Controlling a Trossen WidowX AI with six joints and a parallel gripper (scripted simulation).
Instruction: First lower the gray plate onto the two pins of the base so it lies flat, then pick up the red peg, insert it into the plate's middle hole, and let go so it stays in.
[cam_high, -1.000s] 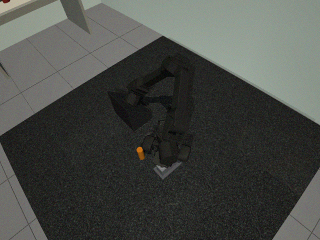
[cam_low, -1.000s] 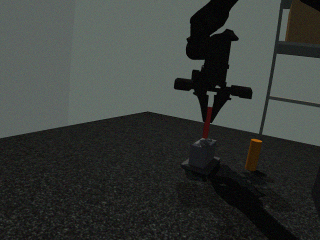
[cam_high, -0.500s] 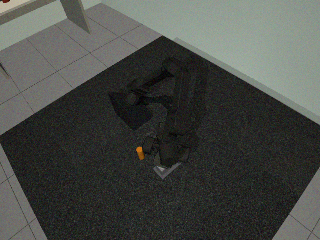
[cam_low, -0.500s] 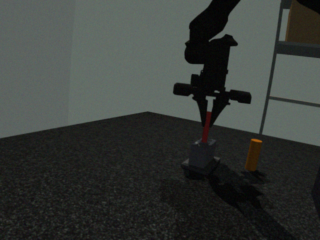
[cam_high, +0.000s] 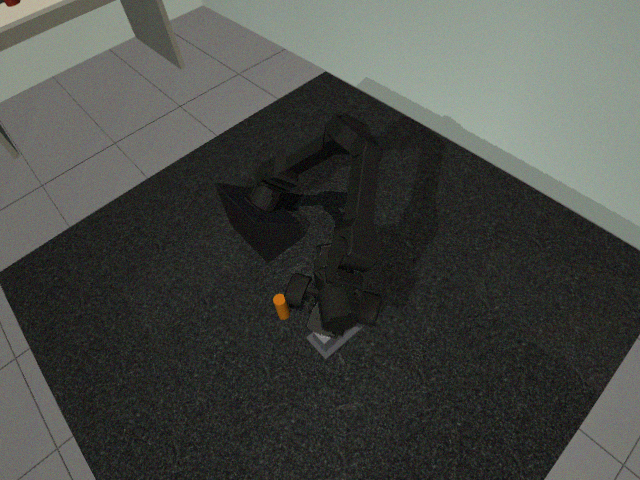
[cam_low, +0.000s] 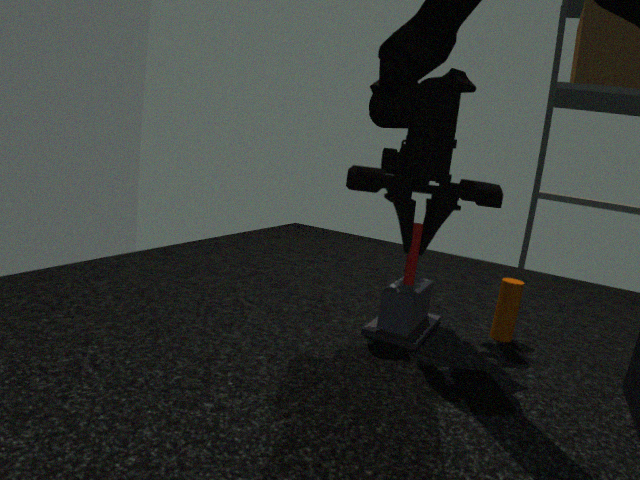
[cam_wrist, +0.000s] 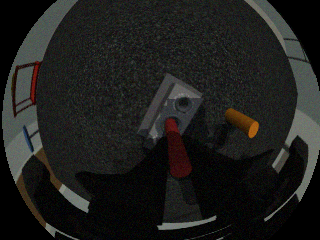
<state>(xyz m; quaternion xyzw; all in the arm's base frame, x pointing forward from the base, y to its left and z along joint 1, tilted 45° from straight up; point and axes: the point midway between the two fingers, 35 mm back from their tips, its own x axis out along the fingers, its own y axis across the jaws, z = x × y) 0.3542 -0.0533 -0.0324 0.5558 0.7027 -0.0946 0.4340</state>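
Now: gripper tip right at the red peg. Also, from my gripper tip: gray plate (50 mm below); then orange cylinder (120 mm behind, 60 mm to the right, 60 mm below); then gray base (90 mm below).
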